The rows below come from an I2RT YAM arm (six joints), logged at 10 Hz.
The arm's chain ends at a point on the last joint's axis. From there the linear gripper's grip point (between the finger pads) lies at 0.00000 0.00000 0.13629 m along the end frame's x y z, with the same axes.
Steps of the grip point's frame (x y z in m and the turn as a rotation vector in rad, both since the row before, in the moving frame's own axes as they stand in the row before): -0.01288 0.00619 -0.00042 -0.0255 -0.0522 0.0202; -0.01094 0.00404 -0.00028 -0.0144 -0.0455 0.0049; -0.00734 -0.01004 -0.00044 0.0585 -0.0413 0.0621; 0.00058 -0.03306 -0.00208 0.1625 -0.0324 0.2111; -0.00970 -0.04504 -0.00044 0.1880 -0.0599 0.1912; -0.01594 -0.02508 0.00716 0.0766 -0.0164 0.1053; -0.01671 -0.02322 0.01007 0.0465 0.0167 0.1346; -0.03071 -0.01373 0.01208 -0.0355 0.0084 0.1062; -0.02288 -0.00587 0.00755 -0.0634 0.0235 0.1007
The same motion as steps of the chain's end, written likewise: -0.00574 0.00279 -0.00019 -0.0255 -0.0522 0.0202; -0.00474 0.00209 -0.00012 -0.0144 -0.0455 0.0049; -0.00197 -0.00190 -0.00009 0.0585 -0.0413 0.0621; 0.00262 -0.01071 -0.00022 0.1625 -0.0324 0.2111; -0.00407 -0.01896 0.00220 0.1880 -0.0599 0.1912; -0.01426 -0.01455 0.00758 0.0766 -0.0164 0.1053; -0.01940 -0.01706 0.01024 0.0465 0.0167 0.1346; -0.03160 -0.01862 0.01217 -0.0355 0.0084 0.1062; -0.02564 -0.01465 0.00786 -0.0634 0.0235 0.1007
